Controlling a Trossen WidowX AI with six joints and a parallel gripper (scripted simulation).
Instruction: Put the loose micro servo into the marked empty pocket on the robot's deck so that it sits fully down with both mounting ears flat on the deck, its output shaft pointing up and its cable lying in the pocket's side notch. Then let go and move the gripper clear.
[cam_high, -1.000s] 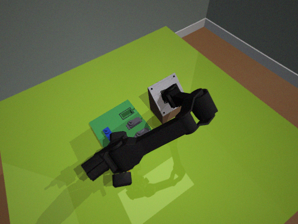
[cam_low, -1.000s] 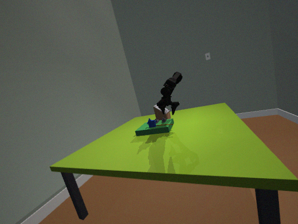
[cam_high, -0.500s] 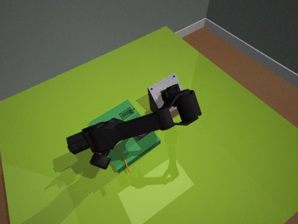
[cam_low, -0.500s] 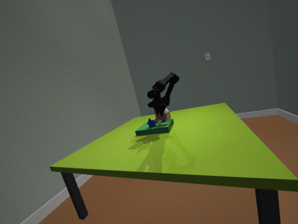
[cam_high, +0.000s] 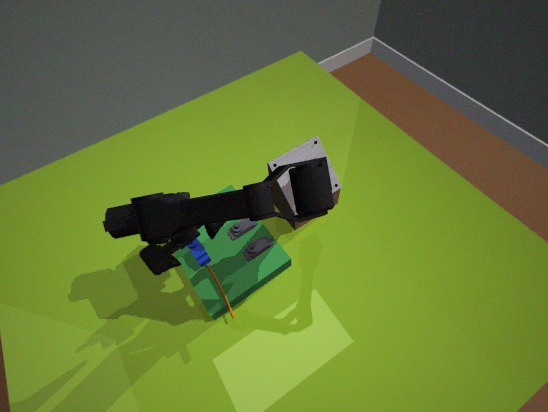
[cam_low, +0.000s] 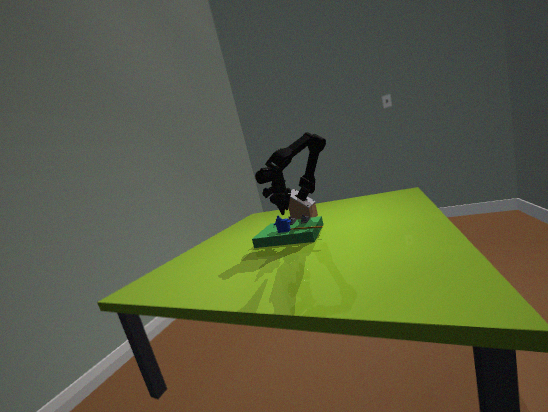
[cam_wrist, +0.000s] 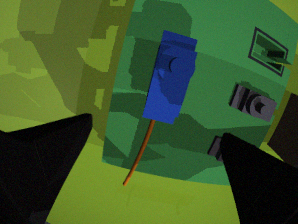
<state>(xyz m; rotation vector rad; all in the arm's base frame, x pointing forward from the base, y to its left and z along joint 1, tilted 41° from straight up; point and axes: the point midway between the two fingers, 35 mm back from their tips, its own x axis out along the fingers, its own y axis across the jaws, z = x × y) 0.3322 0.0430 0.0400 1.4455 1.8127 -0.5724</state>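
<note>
Now: the green deck 11 cm below my gripper tip, 3 cm to the right of it and 2 cm behind it.
</note>
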